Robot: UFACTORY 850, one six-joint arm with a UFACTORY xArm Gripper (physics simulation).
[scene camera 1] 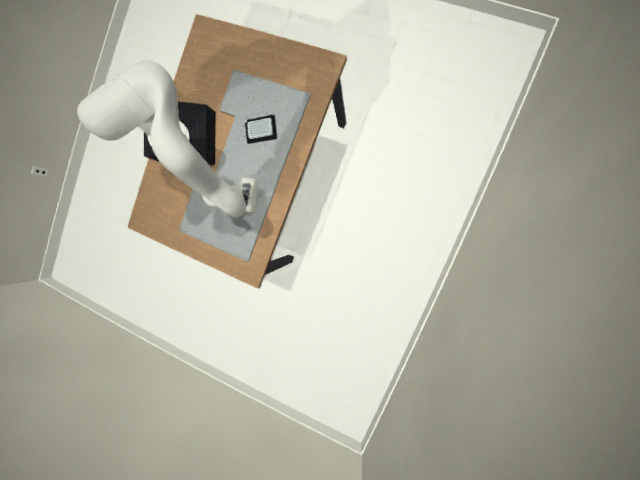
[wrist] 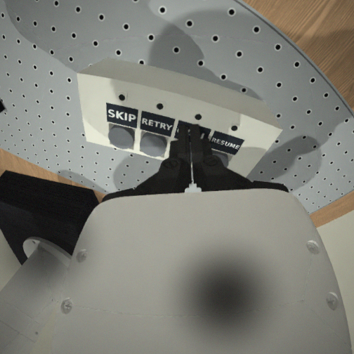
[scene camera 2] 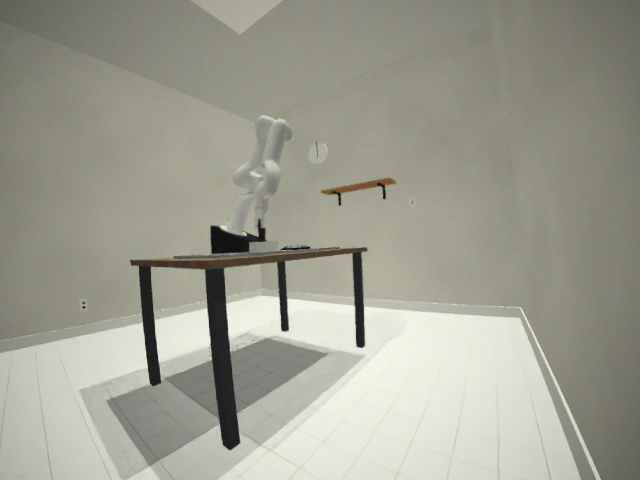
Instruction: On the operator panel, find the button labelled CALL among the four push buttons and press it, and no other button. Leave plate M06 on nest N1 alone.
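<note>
The cream operator panel stands on the grey perforated board. In the wrist view its buttons SKIP and RETRY show fully; RESUME shows in part. My gripper is shut and empty. Its fingertips lie over the third column, covering most of the CALL label and hiding the CALL button. In scene camera 2 the fingers reach down to the panel's top; whether they touch it I cannot tell. The plate, light with a black surround, lies apart from the panel.
The grey perforated board lies on the wooden table. The black arm base block stands beside the board. A wall shelf hangs beyond the table.
</note>
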